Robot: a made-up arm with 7 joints.
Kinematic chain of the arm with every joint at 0, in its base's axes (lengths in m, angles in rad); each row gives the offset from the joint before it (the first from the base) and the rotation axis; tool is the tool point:
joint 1: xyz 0 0 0 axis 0 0.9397 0.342
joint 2: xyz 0 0 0 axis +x
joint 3: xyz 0 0 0 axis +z
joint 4: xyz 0.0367 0 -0.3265 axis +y
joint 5: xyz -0.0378 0 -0.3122 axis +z
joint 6: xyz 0 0 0 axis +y
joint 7: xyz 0 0 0 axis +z
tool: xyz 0 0 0
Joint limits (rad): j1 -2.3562..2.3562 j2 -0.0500..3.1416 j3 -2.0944..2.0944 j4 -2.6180..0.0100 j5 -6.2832..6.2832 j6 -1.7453..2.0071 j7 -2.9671..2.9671
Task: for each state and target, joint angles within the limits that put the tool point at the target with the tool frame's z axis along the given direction. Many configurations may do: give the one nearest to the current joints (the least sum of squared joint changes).
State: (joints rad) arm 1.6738 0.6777 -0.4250 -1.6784 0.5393 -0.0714 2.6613
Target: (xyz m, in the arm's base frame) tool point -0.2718 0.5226 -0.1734 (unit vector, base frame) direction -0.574 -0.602 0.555
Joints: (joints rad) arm 1.2590 1.1801 0.0929 -0.8354 0.6258 -0.7738 2.6613
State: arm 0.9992 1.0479 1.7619 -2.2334 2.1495 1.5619 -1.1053
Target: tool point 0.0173 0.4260 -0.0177 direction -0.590 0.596 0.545
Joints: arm 0.8994 0.8116 1.1569 -1.9233 2.2505 1.6131 -1.1053
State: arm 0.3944 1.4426 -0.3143 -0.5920 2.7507 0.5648 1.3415
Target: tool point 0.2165 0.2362 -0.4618 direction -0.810 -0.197 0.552
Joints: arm 0.2045 0.5982 -0.1610 -1.2472 2.6662 -0.0942 1.3415
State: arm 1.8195 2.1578 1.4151 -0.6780 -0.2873 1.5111 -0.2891
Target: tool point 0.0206 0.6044 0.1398 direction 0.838 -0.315 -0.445
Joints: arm 1.6615 1.6123 1.2392 -0.7612 0.0030 1.5726 -0.2891
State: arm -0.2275 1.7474 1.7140 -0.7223 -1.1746 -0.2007 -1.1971
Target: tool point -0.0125 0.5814 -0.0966 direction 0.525 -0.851 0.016
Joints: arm -0.4423 0.9941 2.0568 -1.0545 -1.3824 0.2610 -1.1971
